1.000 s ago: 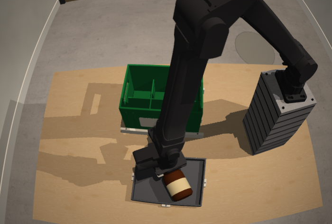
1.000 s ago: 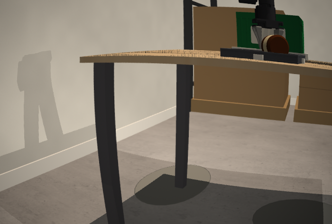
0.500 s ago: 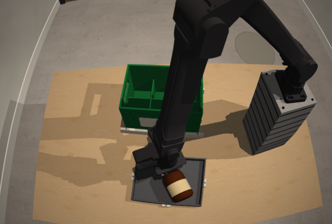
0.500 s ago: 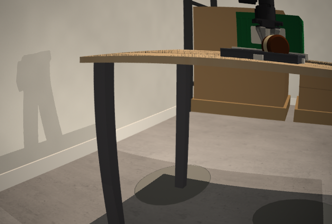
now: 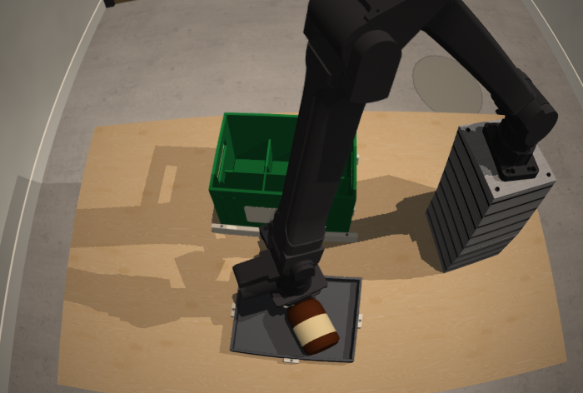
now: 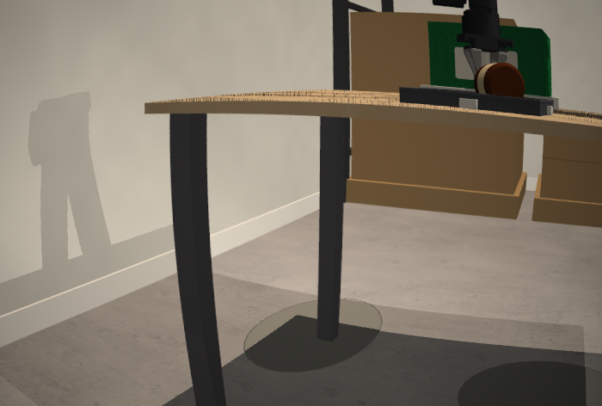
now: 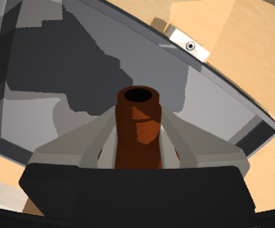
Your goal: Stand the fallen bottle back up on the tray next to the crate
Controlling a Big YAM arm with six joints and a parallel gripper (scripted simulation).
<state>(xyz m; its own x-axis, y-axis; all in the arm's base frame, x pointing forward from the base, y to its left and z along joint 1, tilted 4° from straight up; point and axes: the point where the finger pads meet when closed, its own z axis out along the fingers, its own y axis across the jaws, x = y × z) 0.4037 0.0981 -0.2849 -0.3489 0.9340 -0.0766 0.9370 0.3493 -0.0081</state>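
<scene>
My gripper is now 40 mm to the right of the dark tray and 30 mm above it. The rest, counted from my hand: brown bottle (20 mm behind, 50 mm to the left); green crate (250 mm to the right, 40 mm above).
</scene>
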